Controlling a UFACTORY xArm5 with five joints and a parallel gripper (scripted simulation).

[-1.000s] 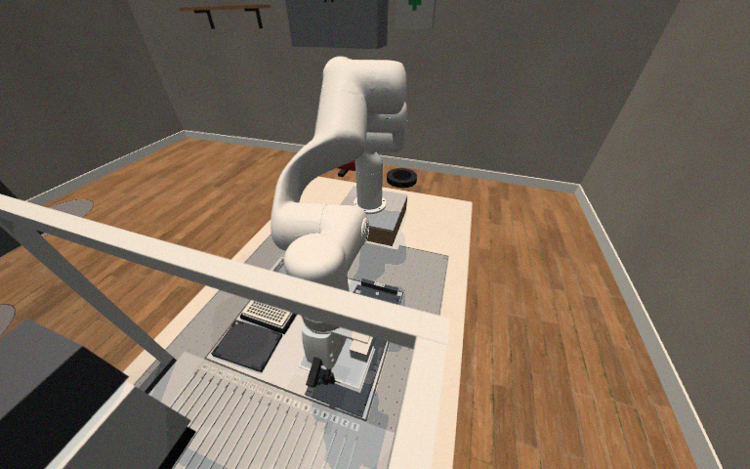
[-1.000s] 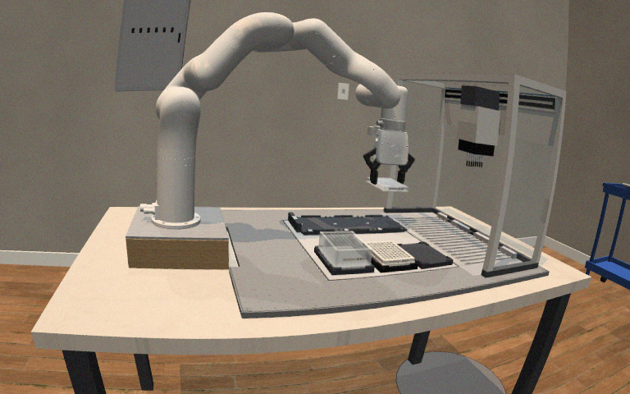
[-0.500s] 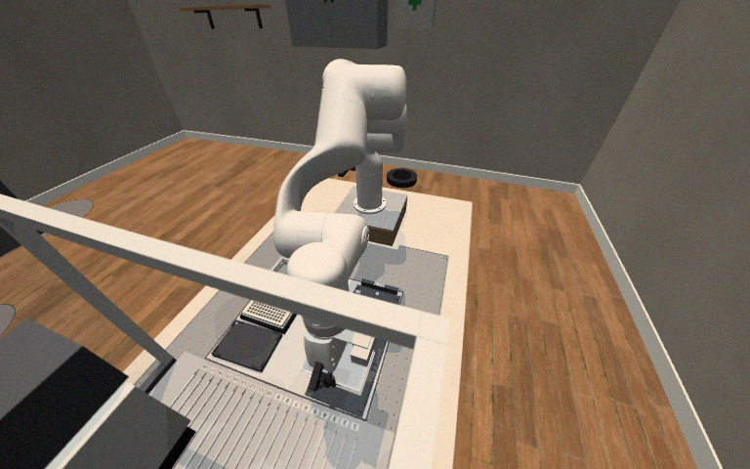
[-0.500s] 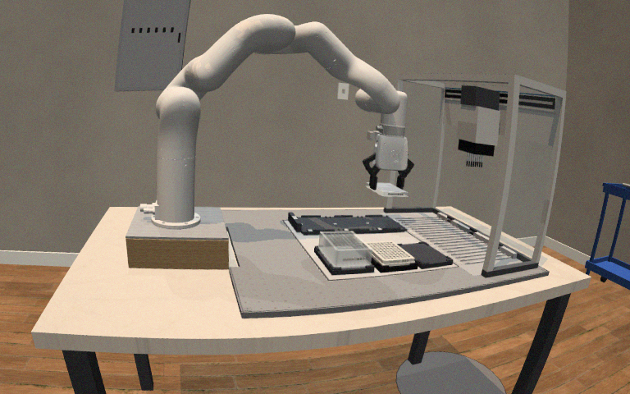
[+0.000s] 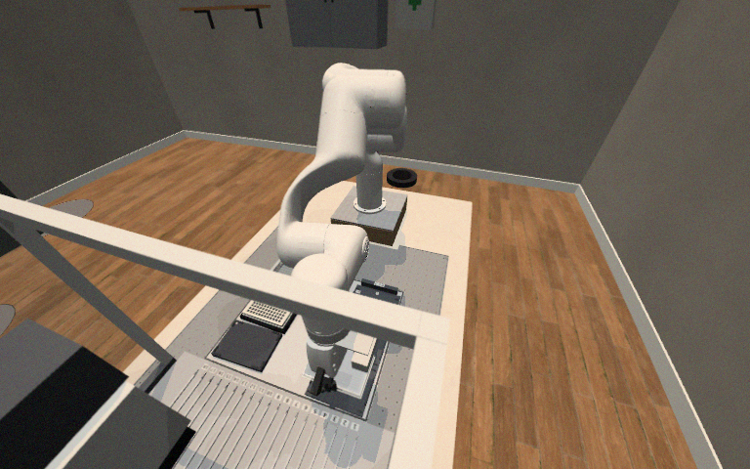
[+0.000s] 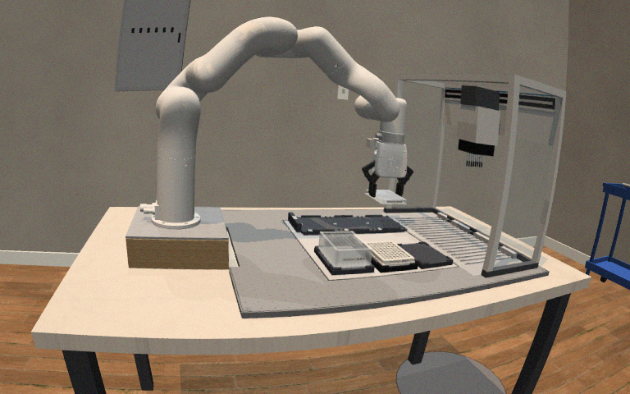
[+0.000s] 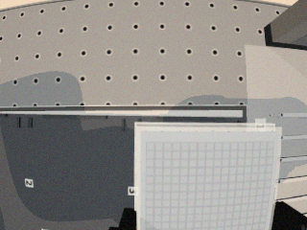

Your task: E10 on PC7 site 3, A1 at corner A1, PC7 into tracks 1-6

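Now: hand 11 cm past the plate carrier PC7 and 9 cm above it. Also, from my hand: 96-well plate E01 (26 cm to the right, 11 cm behind, 8 cm below); then 384-well plate E10 (1 cm below); then plate nest S3 (26 cm to the right, 10 cm below).
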